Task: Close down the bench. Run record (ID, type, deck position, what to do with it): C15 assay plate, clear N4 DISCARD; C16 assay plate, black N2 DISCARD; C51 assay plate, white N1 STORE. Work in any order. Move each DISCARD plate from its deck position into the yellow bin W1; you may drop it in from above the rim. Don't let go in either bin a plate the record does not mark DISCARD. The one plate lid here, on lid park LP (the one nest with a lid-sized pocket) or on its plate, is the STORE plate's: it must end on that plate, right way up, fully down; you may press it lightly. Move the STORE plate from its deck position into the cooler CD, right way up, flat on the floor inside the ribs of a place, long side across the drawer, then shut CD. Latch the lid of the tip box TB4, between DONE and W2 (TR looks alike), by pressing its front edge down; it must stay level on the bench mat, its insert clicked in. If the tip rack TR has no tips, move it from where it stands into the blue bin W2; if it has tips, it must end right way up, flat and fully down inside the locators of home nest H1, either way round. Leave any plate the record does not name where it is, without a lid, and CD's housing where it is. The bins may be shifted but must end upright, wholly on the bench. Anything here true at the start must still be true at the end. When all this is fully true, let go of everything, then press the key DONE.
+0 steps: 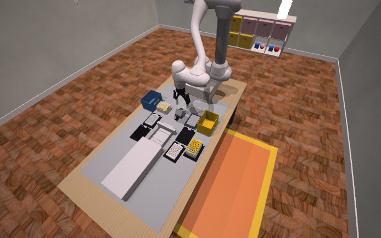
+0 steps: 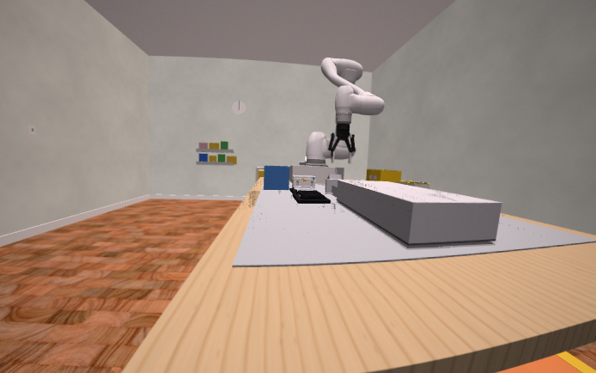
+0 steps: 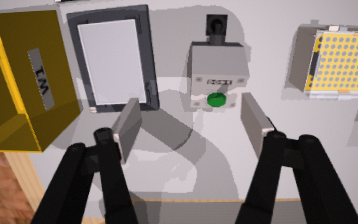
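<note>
Now: the plate lid 1 cm behind my hand, 12 cm to the left of it and 15 cm below it. The rest, counted from my hand: tip box TB4 (5 cm ahead, 22 cm to the right, 13 cm below); then grey lid park (1 cm behind, 12 cm to the left, 17 cm below); then done key (2 cm behind, 4 cm to the right, 11 cm below).
</note>
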